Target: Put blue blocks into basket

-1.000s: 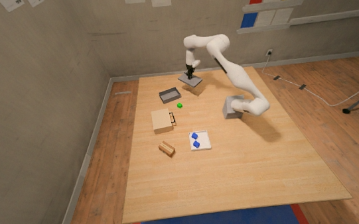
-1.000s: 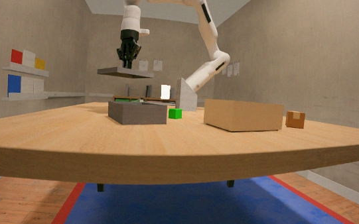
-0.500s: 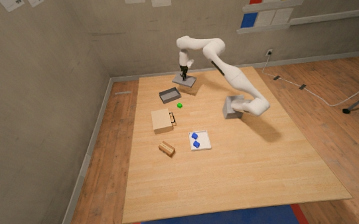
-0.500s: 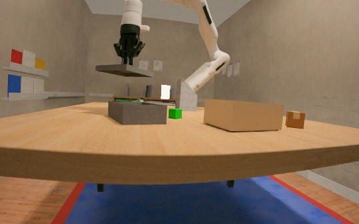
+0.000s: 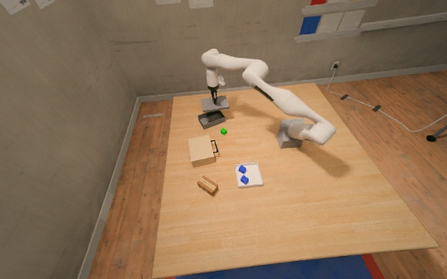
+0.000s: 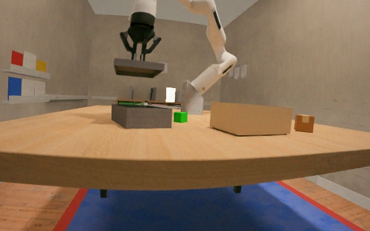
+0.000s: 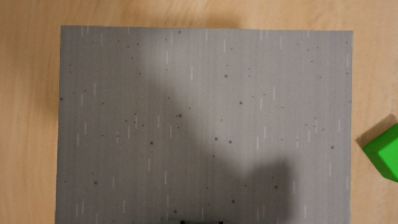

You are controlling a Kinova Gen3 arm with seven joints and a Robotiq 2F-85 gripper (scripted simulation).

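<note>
My hand is 16 cm above the metal box, 4 cm short of it and 1 cm to the right of it. Also, from my hand: grey lid: 3 cm below; green block: 17 cm below, 15 cm to the left, 3 cm behind; drawer: 30 cm to the left, 15 cm below, 13 cm ahead.
</note>
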